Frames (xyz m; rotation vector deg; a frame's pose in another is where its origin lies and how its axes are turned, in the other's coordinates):
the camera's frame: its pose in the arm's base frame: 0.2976 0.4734 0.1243 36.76 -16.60 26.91
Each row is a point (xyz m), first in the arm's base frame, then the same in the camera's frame.
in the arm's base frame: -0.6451 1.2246 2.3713
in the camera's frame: 0.3338 2.1335 1.3560
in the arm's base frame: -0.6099 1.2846 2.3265
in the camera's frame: 0.3658 2.1354 1.2797
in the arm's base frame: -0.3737 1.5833 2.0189
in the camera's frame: 0.5436 2.0714 0.8281
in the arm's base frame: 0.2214 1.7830 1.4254
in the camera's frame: 0.8825 1.6134 0.1788
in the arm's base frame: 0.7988 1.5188 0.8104
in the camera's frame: 1.0455 0.8276 -0.1918
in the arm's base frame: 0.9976 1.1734 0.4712
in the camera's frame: 0.9674 0.3142 -0.2564
